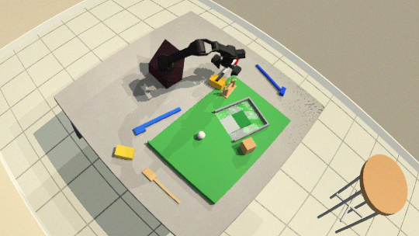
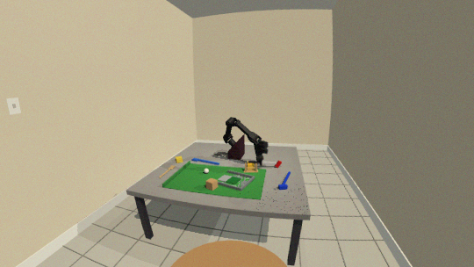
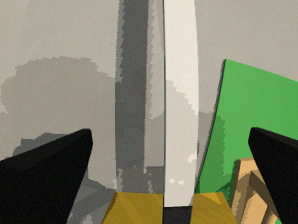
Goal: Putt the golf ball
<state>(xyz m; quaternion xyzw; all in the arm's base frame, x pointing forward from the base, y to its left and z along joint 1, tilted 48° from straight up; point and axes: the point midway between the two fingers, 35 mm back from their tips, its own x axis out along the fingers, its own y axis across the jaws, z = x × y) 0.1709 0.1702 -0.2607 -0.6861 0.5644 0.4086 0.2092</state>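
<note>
Now: gripper tip 40 mm to the right of the red putter and 20 mm past it. From my gripper tip the other things lie so: blue putter (250 mm to the left, 200 mm ahead, 30 mm below); wooden stand (110 mm ahead, 60 mm to the right); green mat (320 mm ahead, 270 mm to the right, 40 mm below).
</note>
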